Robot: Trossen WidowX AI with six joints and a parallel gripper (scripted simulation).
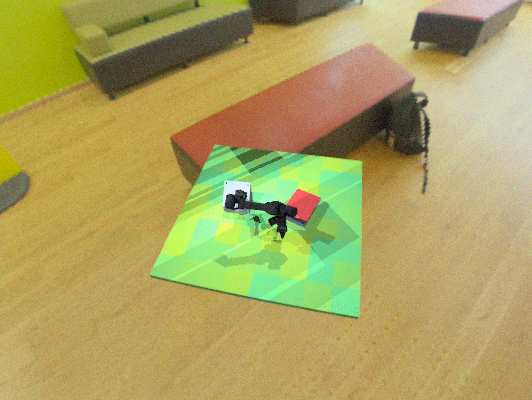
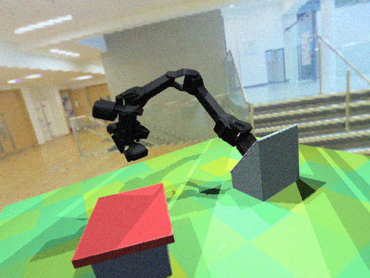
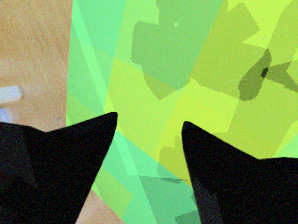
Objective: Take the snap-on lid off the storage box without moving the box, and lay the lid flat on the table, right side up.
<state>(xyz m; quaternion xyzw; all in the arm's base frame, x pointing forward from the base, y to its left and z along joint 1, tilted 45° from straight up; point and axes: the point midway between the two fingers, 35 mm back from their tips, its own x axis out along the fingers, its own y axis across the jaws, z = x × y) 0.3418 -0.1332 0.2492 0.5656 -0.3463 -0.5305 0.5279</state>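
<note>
The red lid lies 31 cm to the left of my gripper tip, 7 cm ahead of it and 5 cm below it. Round my gripper tip: storage box (31 cm to the left, 10 cm below, 7 cm ahead).
</note>
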